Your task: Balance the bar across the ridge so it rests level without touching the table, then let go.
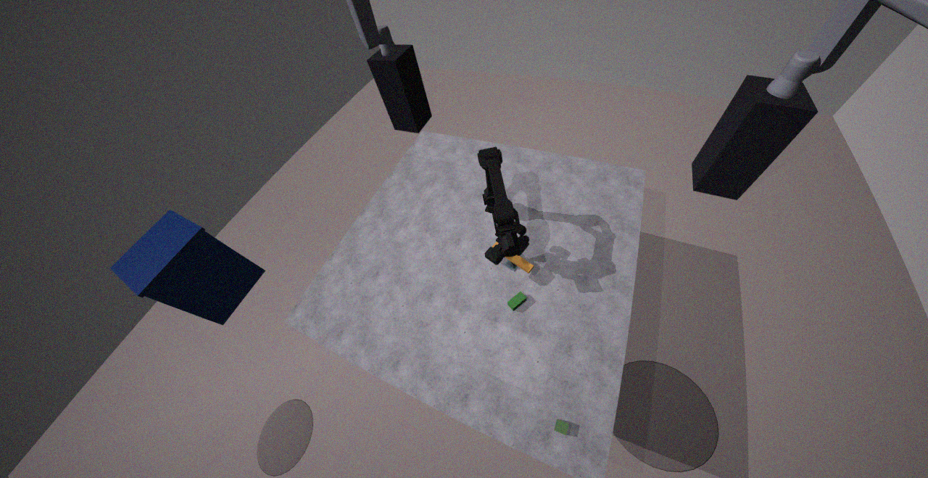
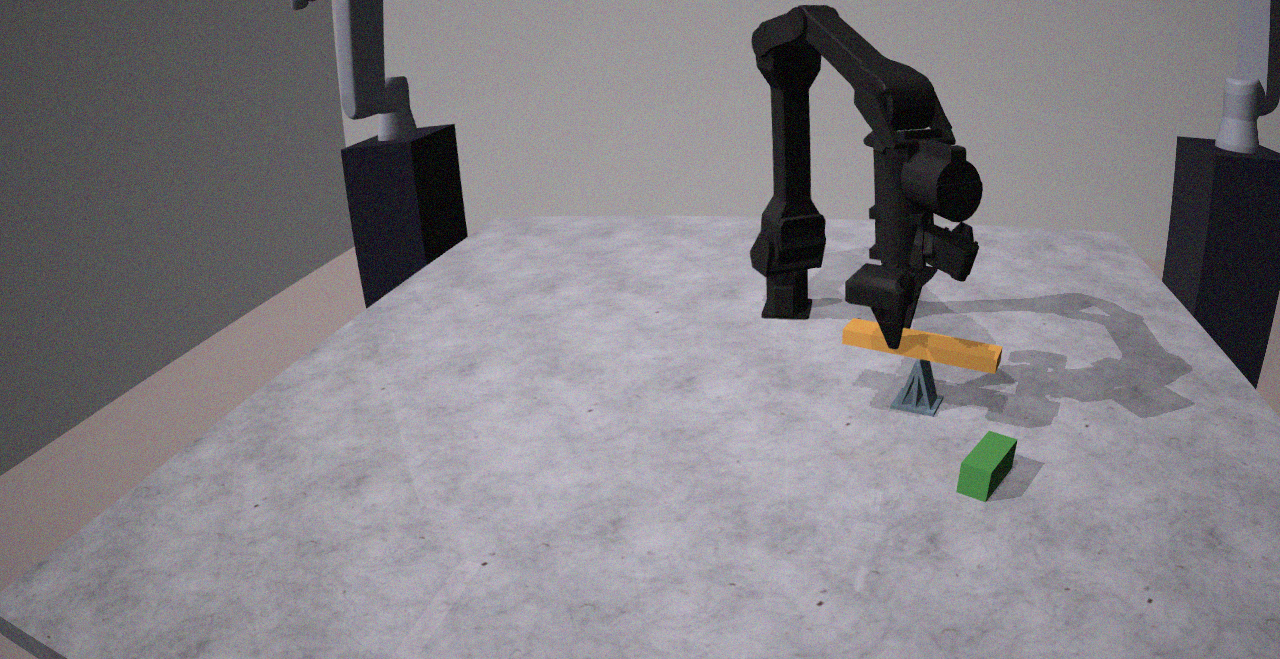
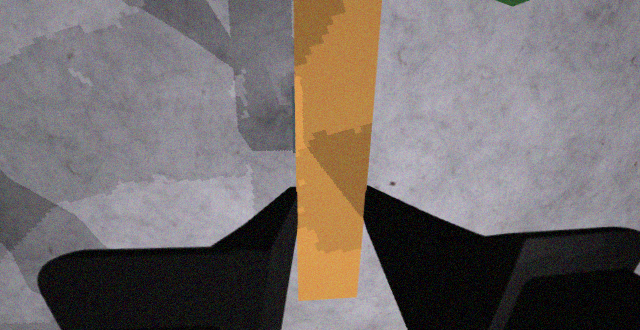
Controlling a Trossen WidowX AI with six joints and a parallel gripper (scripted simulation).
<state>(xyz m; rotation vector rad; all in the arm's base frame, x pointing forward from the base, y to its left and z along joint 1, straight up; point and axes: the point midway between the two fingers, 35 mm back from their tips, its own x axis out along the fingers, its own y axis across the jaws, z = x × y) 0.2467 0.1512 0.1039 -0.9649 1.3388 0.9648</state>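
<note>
My gripper tip is 10 mm short of the orange bar and 30 mm to the right of it. From my gripper tip the other things lie so: green block: 160 mm ahead, 90 mm to the left, 50 mm below.
</note>
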